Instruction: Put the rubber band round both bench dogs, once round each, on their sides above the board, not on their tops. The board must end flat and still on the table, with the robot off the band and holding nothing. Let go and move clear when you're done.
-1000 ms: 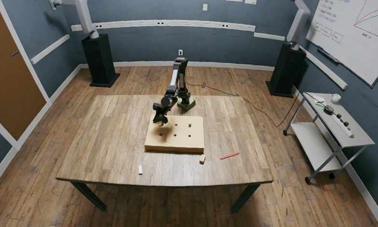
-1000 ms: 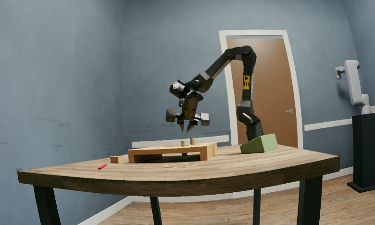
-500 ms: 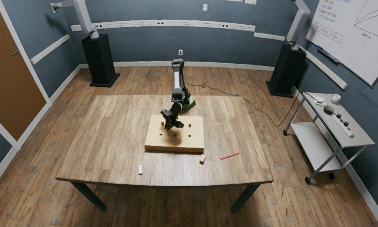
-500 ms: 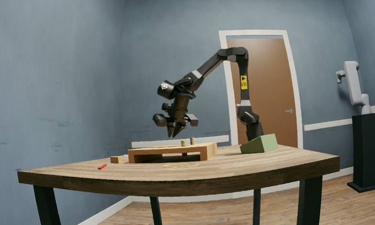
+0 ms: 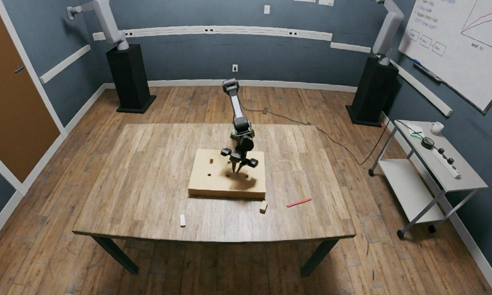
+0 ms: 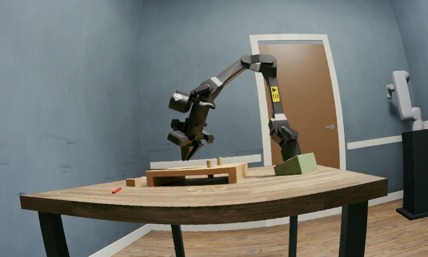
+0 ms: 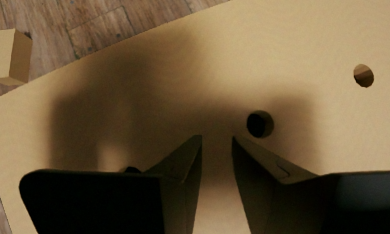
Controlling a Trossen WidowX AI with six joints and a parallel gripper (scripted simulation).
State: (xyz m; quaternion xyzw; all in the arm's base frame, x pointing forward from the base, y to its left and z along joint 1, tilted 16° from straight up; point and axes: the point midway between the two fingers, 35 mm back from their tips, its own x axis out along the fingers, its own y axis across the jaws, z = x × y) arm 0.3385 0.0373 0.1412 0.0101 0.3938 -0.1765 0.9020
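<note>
My gripper is now 8 cm above the tan board, 5 cm to the left of it and 3 cm past it. The rest, counted from my hand: wooden block: 15 cm to the left, 15 cm ahead, 10 cm below; then white piece: 28 cm ahead, 22 cm to the right, 10 cm below; then red stick: 33 cm to the left, 11 cm below, 11 cm ahead.
</note>
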